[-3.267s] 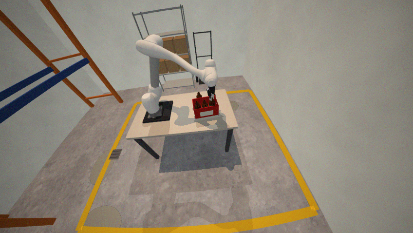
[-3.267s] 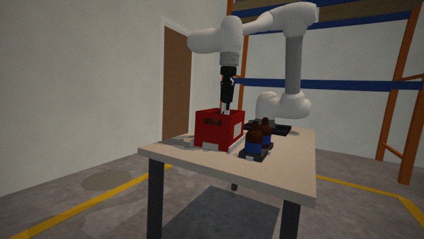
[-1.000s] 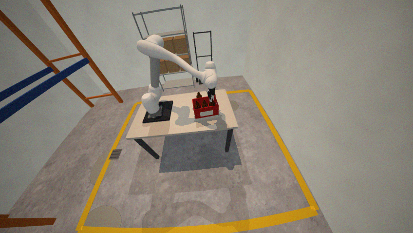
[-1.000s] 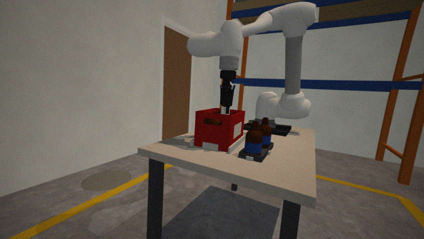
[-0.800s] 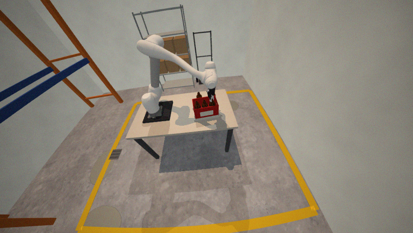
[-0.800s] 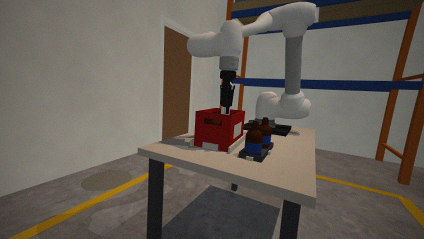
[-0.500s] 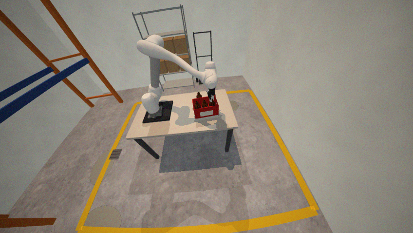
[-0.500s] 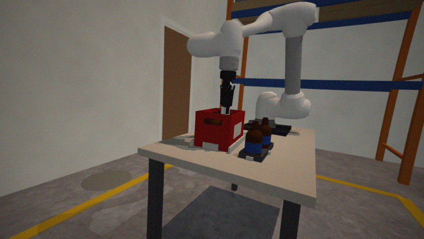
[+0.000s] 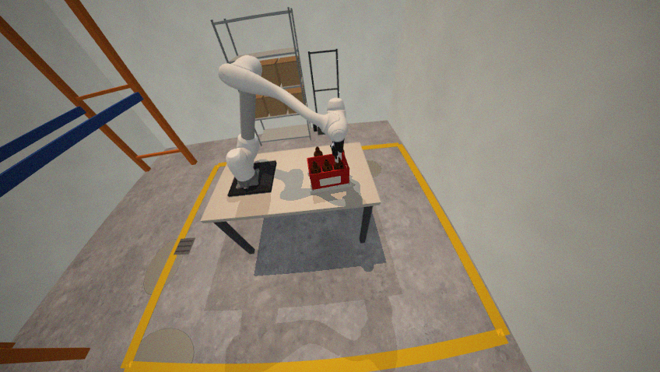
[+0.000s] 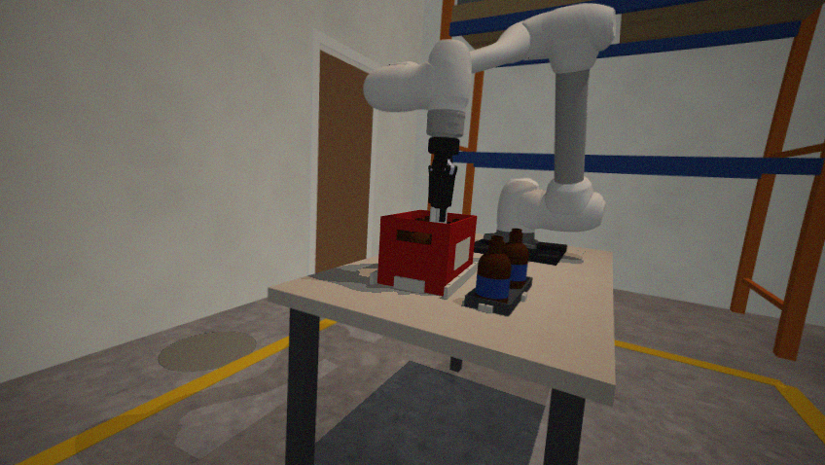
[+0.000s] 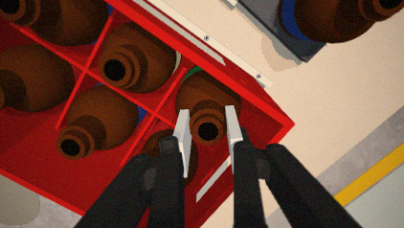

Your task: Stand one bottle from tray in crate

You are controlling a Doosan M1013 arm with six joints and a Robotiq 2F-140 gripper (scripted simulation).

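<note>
Now: hand 9 cm past the red crate, 4 cm to the left of it and 9 cm above it. From my hand the other things lie so: dark grey tray (4 cm behind, 17 cm to the left, 16 cm below).
</note>
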